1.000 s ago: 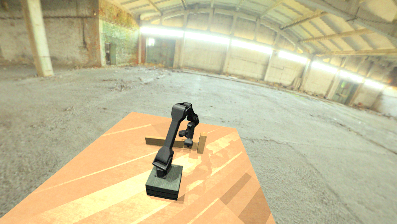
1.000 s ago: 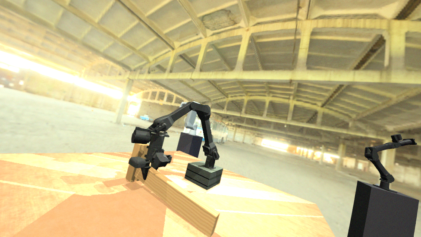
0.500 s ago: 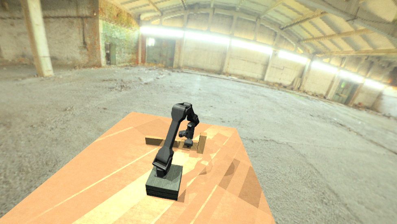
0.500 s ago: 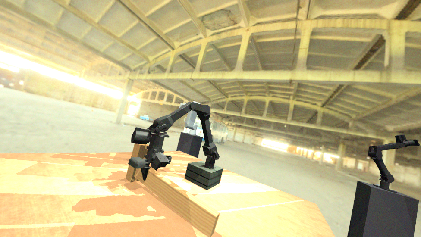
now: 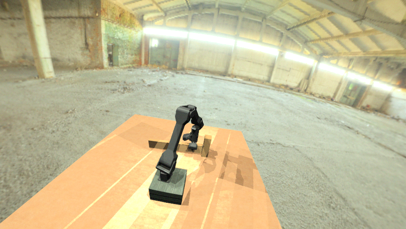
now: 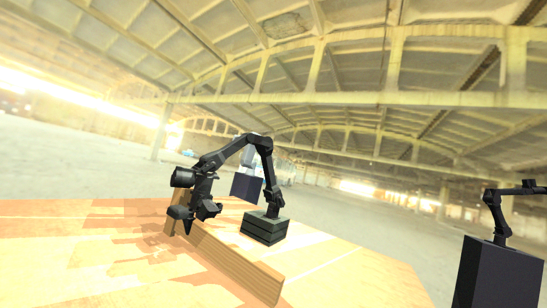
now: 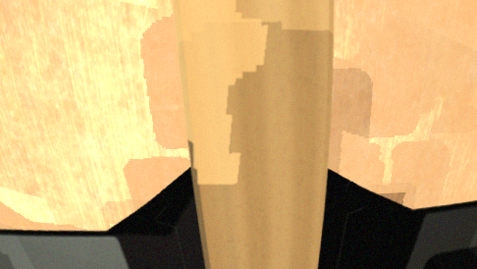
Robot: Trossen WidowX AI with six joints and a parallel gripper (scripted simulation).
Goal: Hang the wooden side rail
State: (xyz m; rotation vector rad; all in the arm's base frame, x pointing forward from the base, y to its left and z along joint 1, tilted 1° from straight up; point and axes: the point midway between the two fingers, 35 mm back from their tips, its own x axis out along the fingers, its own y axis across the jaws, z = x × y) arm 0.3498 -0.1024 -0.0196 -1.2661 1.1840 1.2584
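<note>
The upright headboard post lies 100 mm to the right of my gripper tip and 50 mm above it.
</note>
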